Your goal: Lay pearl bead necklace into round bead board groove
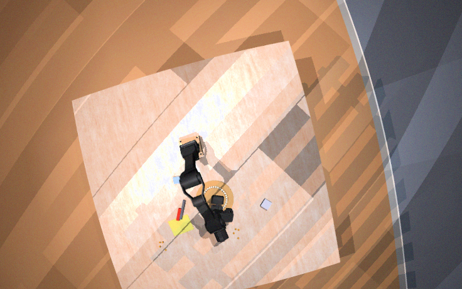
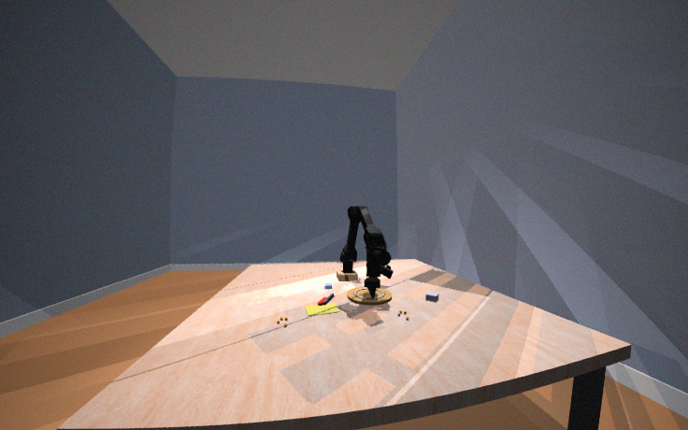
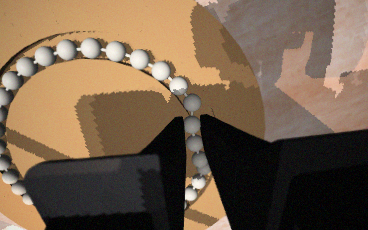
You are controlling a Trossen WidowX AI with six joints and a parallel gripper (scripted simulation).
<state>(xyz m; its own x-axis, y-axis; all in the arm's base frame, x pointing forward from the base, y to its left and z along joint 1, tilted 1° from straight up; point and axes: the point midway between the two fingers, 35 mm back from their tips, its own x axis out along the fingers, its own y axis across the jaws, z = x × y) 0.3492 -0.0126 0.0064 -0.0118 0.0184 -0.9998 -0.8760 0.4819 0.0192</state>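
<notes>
Right now my gripper tip is 6 cm past the round bead board, 1 cm to the right of it and 1 cm above it. Round my gripper tip: grey block (25 cm to the left, 8 cm ahead); then yellow note (22 cm to the right, 2 cm below, 1 cm ahead); then red marker (19 cm to the right, 6 cm behind, 1 cm below).
</notes>
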